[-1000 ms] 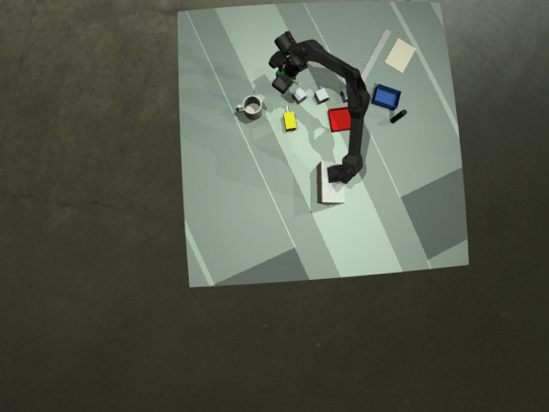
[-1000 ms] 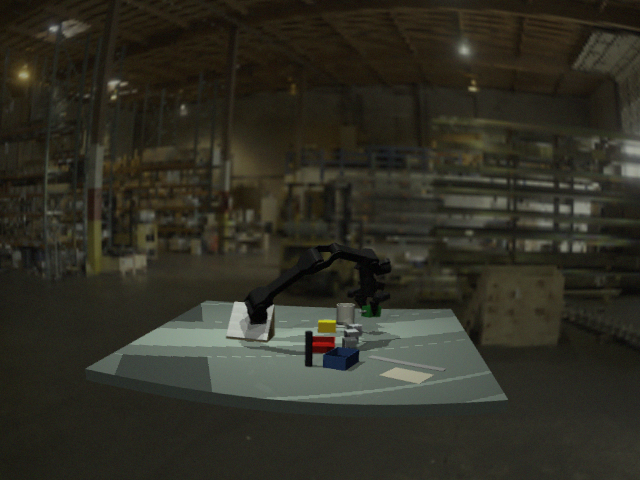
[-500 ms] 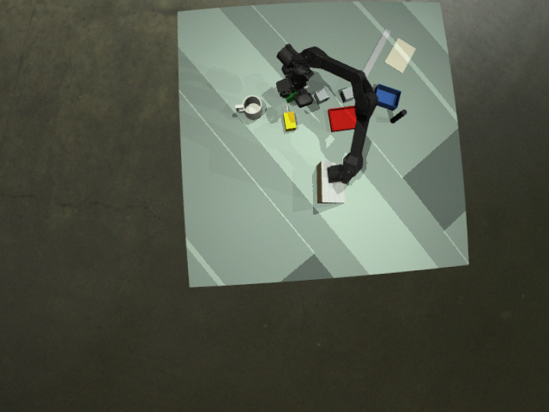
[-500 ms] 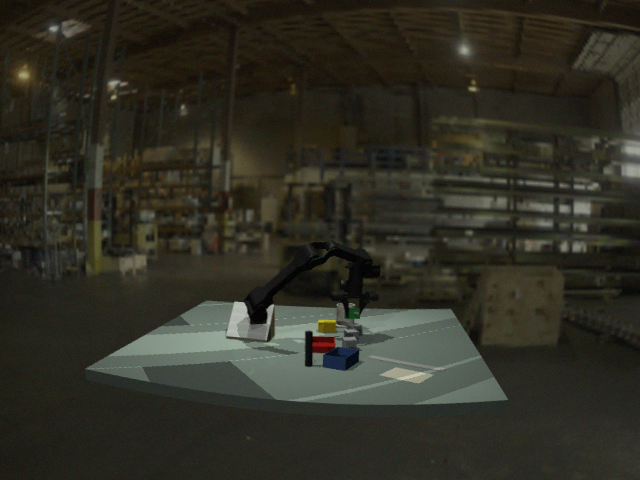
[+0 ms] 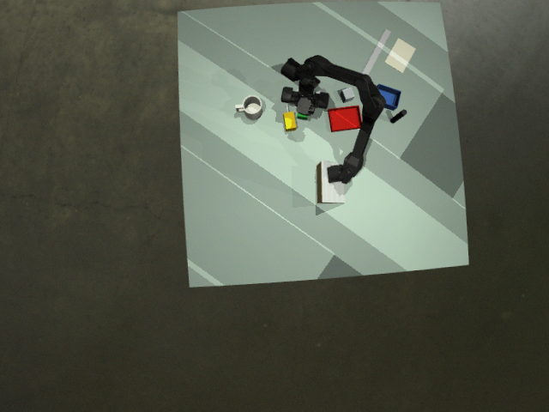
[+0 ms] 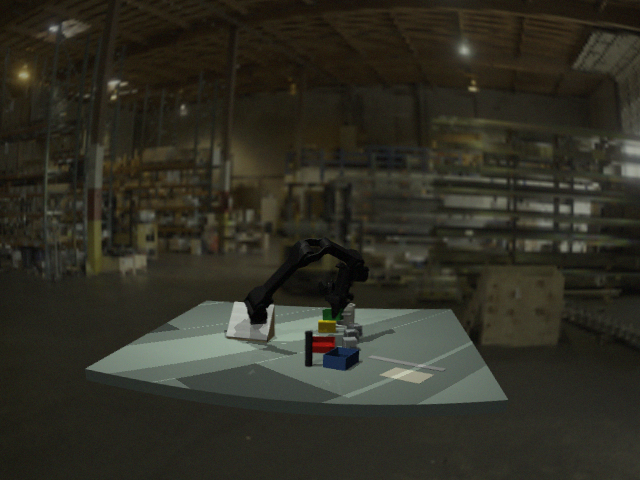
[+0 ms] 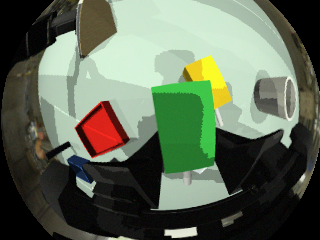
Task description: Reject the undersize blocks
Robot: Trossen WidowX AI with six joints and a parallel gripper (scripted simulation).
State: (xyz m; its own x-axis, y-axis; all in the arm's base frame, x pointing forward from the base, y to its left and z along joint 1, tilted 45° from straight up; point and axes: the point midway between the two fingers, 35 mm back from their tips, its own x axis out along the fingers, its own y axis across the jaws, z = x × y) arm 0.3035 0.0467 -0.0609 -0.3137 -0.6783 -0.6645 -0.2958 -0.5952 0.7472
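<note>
Now: the red reject tray 50 mm behind my gripper tip, 190 mm to the right of it and 70 mm below it. Round my gripper tip: steel block (70 mm ahead, 90 mm to the right, 50 mm below); then yellow block (10 mm behind, 60 mm to the left, 50 mm below); then green GO gauge (20 mm ahead, 10 mm above).
</note>
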